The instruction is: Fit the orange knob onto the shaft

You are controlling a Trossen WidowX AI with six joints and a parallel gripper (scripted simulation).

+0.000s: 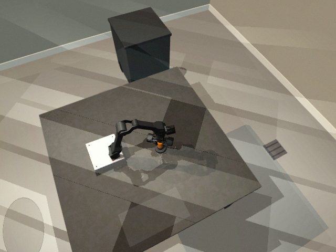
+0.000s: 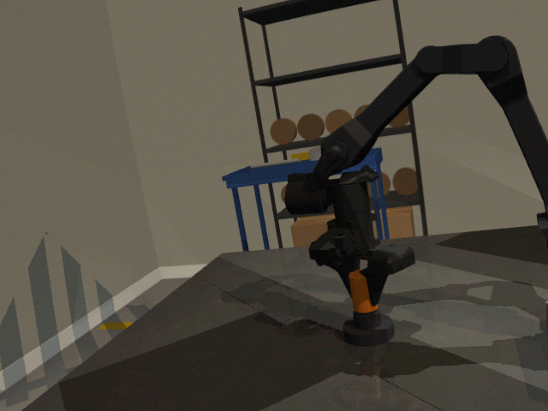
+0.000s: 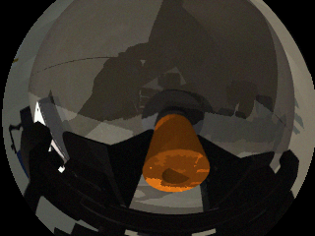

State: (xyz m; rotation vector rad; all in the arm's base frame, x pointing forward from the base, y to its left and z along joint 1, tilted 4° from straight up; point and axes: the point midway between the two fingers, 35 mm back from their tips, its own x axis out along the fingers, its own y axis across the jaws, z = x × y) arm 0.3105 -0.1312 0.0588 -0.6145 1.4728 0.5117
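Right now my gripper tip is 3 cm above the round dark pedestal. Also, from my gripper tip: orange knob: 2 cm above.
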